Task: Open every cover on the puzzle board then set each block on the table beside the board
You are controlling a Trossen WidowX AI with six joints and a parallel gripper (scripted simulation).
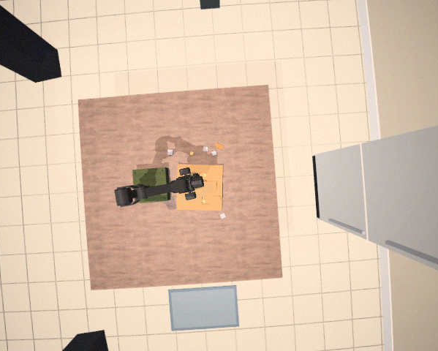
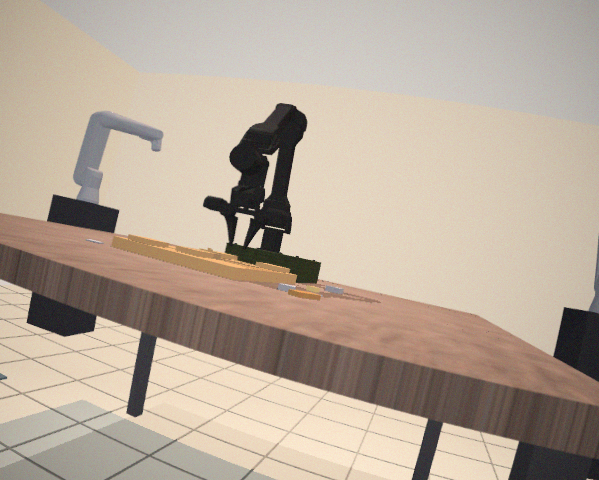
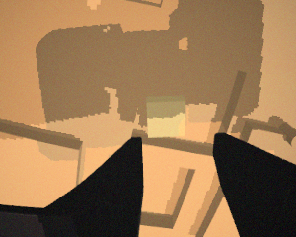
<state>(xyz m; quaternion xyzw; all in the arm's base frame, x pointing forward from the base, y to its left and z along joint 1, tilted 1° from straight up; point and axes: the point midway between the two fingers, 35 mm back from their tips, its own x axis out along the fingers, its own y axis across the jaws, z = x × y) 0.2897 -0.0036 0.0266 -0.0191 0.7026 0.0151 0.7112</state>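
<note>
Right now my gripper tip is 5 cm short of the puzzle board, 3 cm to the left of it and 3 cm above it.
</note>
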